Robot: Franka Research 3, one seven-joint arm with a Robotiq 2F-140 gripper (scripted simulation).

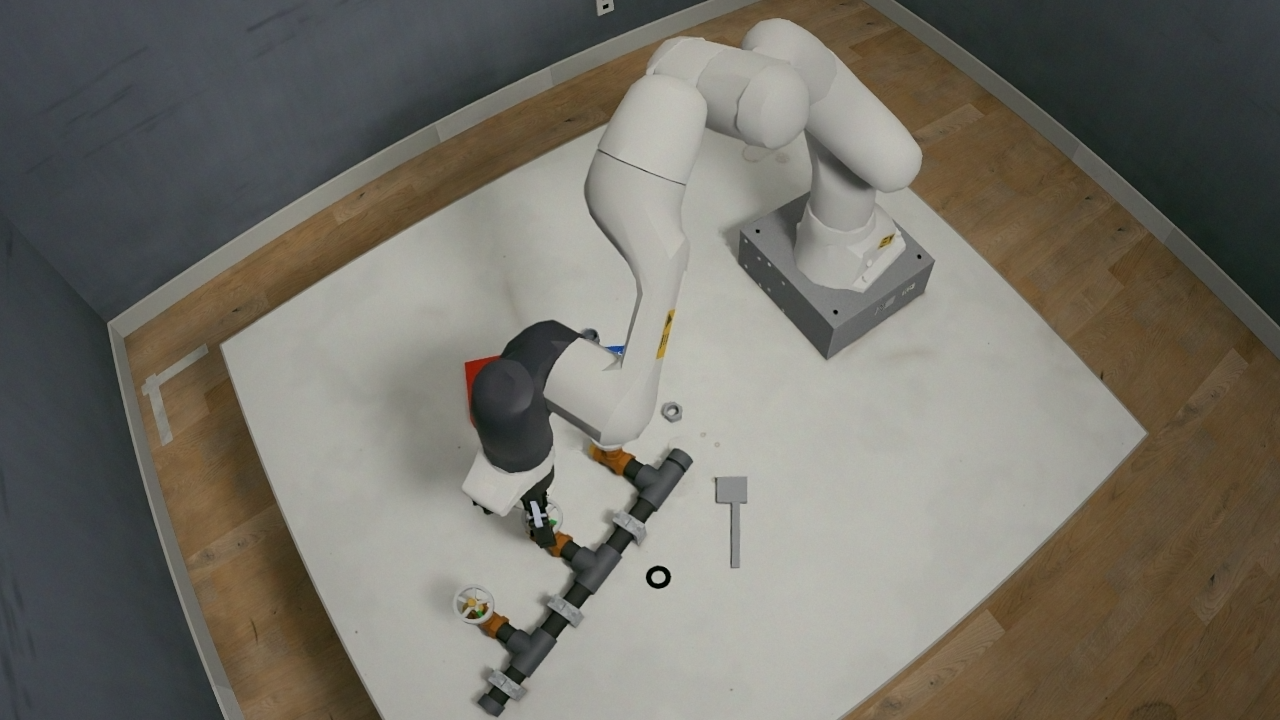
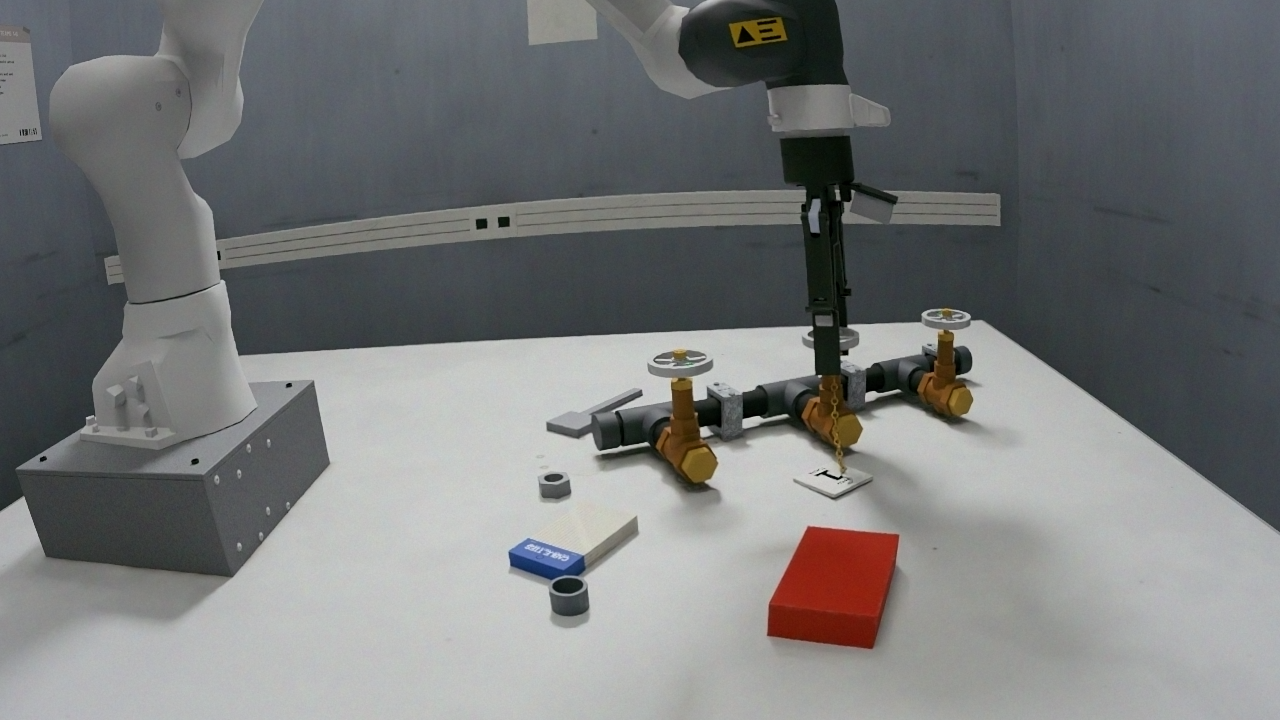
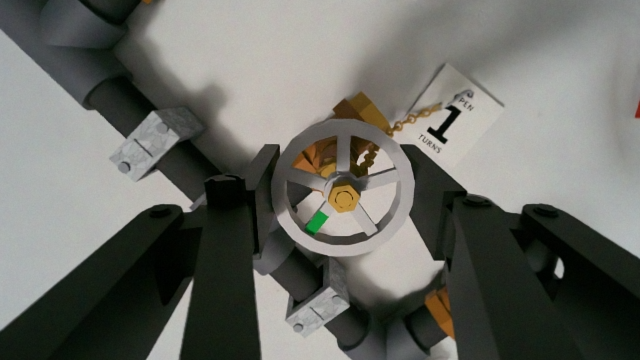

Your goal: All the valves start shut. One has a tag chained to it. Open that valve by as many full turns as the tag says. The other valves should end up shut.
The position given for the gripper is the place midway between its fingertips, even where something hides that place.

Observation:
In view: the gripper (image 2: 832, 364), a red block (image 2: 834, 590), a grey paddle (image 2: 571, 423), a grey ring (image 2: 564, 601), a hex nut (image 2: 548, 488), a white tag (image 3: 449, 134) and a valve (image 3: 374, 235).
The grey paddle shows as well in image 1 (image 1: 730, 490). The gripper also shows in image 1 (image 1: 543, 524) and in image 3 (image 3: 339, 168). Image 3 misses the grey paddle: it is out of frame. Image 3 misses the grey ring: it is out of frame.

